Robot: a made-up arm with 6 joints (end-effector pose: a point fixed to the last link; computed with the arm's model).
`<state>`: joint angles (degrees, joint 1 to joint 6).
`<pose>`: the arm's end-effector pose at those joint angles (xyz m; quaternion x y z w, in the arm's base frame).
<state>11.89 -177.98 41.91 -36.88 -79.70 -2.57</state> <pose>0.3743 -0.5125 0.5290 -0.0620 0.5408 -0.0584 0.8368</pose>
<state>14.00 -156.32 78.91 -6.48 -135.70 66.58</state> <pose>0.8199 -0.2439 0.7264 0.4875 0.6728 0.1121 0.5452</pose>
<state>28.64 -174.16 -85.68 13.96 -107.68 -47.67</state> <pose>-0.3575 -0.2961 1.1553 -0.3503 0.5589 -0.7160 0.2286</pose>
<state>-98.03 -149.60 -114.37 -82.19 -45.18 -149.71</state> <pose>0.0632 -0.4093 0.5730 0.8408 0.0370 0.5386 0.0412</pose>
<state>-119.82 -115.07 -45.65 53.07 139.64 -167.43</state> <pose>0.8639 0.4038 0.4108 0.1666 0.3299 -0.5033 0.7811</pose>
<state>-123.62 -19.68 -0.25 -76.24 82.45 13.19</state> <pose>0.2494 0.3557 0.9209 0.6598 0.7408 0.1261 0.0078</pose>
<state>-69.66 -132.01 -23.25 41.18 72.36 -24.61</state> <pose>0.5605 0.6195 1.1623 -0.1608 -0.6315 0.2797 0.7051</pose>
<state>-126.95 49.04 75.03 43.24 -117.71 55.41</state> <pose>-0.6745 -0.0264 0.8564 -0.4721 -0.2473 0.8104 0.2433</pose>
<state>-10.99 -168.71 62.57 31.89 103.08 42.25</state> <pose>0.5512 -0.3243 1.5376 0.7102 -0.1235 0.5344 0.4412</pose>
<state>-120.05 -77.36 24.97 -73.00 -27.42 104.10</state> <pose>-0.0710 0.1511 0.8238 -0.5427 -0.0198 0.6504 0.5311</pose>
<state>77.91 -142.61 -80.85 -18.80 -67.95 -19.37</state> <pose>-0.2356 -0.4079 0.8898 -0.0311 0.9578 -0.2259 0.1752</pose>
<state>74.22 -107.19 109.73 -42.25 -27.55 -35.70</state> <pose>0.1904 0.4399 0.3880 -0.0209 -0.3196 0.8748 0.3635</pose>
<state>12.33 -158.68 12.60 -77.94 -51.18 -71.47</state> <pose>-0.0939 -0.2158 0.4530 -0.0942 0.4409 0.3127 0.8361</pose>
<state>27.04 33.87 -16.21 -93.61 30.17 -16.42</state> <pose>0.5368 -0.1709 0.7899 -0.3154 -0.3569 -0.1690 0.8629</pose>
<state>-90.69 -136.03 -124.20 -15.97 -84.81 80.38</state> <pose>0.0076 0.1810 0.3523 0.4075 -0.8307 -0.3318 0.1837</pose>
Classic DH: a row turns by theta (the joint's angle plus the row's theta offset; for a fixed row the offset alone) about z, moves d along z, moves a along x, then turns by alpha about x. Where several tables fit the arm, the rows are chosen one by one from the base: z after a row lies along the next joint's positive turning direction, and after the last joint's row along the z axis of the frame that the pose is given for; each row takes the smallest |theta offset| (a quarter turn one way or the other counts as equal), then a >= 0, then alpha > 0; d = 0 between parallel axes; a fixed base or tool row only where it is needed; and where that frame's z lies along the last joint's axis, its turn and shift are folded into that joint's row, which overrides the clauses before.
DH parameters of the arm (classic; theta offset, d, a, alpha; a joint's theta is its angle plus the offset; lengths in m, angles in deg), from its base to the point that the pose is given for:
base (fixed): -90 0.711 0.0979 -90
joint 1: -90 0.1257 0.031 90
joint 2: -90 -0.0134 0.0982 90
joint 3: -90 0.2919 0.0276 90
joint 4: 90 0.2002 0.0971 -90
joint 5: -54.41 -0.5072 0.0496 111.25
joint 6: -80.48 0.1681 0.0016 83.54
tool (fixed): 38.94 -0.0596 0 0

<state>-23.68 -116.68 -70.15 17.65 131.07 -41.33</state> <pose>0.5695 0.1433 1.4147 -0.6356 -0.5967 -0.3408 0.3519</pose>
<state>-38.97 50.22 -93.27 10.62 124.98 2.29</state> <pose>-0.1221 -0.4188 0.0505 -0.6265 0.6406 0.1573 0.4153</pose>
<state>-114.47 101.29 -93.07 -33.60 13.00 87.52</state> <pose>0.0359 -0.5255 0.5003 0.3061 0.4179 -0.6122 0.5973</pose>
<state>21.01 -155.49 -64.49 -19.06 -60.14 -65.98</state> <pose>-0.3378 -0.2643 0.9516 -0.3250 0.7648 -0.3025 0.4669</pose>
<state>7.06 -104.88 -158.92 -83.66 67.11 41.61</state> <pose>0.0077 0.3321 0.4412 -0.4101 -0.7425 0.4653 0.2530</pose>
